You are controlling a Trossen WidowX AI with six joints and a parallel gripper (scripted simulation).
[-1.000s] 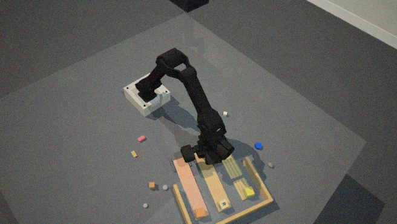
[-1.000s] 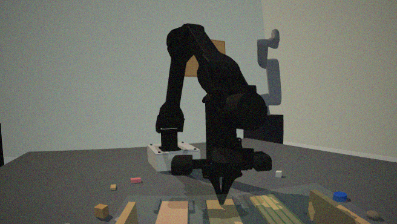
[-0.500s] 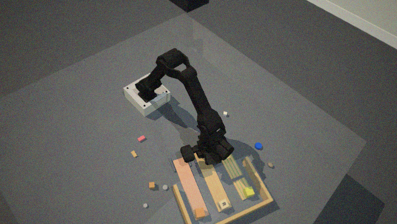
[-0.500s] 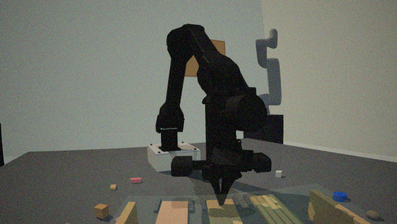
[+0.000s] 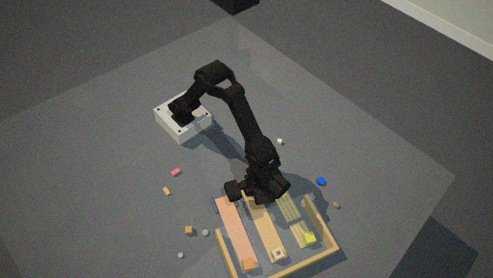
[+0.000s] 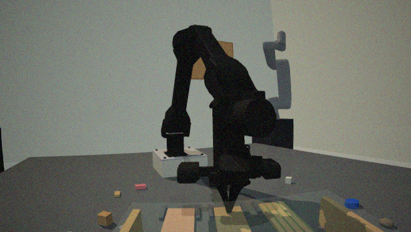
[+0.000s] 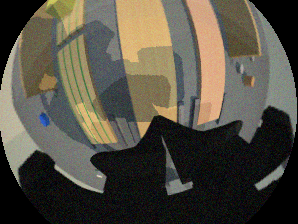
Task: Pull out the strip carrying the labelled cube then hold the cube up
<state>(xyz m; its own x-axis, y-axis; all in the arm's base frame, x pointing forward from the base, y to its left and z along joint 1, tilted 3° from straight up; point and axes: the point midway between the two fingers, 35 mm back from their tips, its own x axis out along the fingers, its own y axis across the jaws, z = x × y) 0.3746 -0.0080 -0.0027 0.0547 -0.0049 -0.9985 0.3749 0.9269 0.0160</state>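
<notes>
The cube lies 190 mm ahead of my gripper tip, 90 mm to the right of it and 10 mm above it. Round my gripper tip: pink block (240 mm behind, 130 mm to the right); then green-striped strip (80 mm ahead, 70 mm to the left); then blue disc (130 mm ahead, 230 mm to the left).
</notes>
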